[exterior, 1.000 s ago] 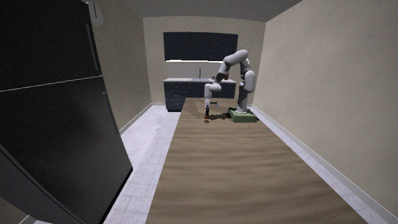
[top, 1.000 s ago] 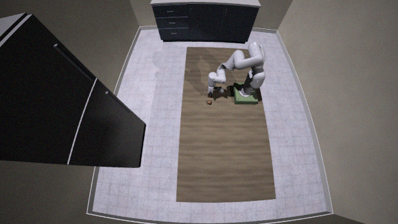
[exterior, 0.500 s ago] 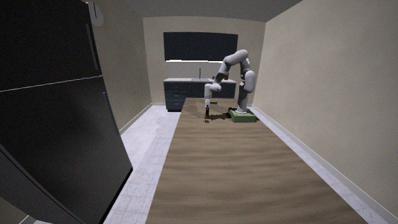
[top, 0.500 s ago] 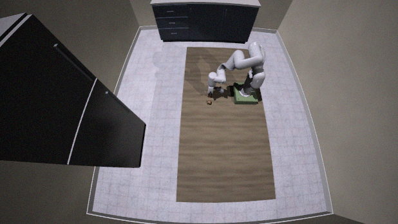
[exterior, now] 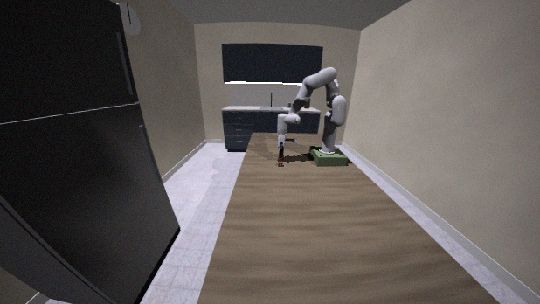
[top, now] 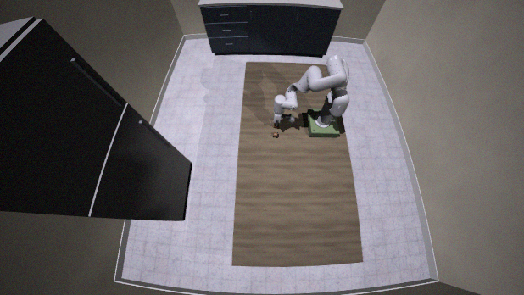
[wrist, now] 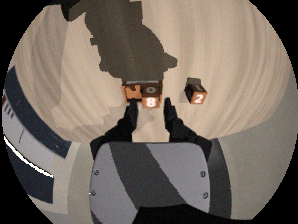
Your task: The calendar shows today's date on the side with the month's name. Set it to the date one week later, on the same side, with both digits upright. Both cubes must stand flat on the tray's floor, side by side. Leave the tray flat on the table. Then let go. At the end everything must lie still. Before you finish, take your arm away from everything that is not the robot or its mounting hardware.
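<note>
My gripper is now 60 mm above the calendar tray and 20 mm to the left of it. Also, from my hand: calendar cube: 90 mm to the left, 50 mm below, 20 mm ahead.
</note>
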